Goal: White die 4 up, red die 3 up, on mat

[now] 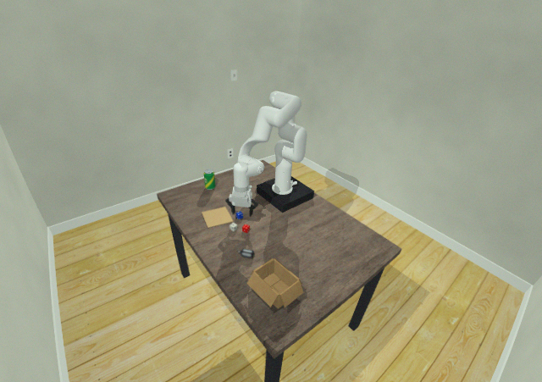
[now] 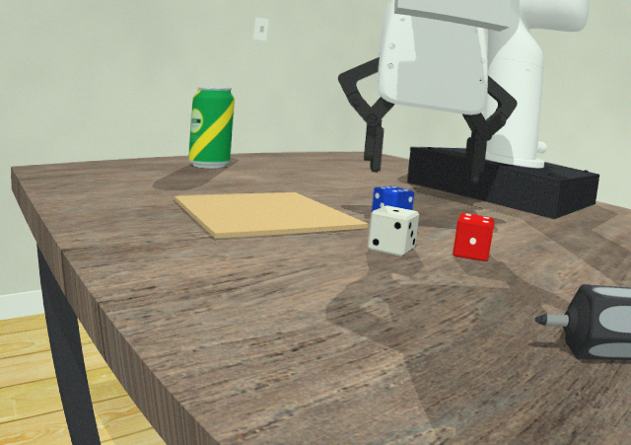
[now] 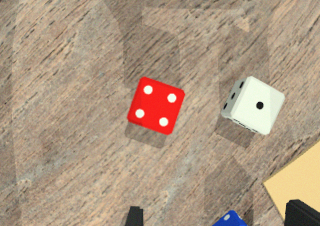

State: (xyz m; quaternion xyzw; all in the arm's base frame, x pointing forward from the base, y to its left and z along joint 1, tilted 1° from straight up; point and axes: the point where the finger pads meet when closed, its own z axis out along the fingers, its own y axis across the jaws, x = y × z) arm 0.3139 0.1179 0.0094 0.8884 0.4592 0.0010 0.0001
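Now: the blue die 40 mm to the right of my hand and 40 mm below it. Also, from my hand: red die 10 mm ahead, 80 mm to the left, 40 mm below; white die 70 mm ahead, 40 mm to the left, 40 mm below; tan mat 110 mm ahead, 90 mm to the right, 60 mm below.
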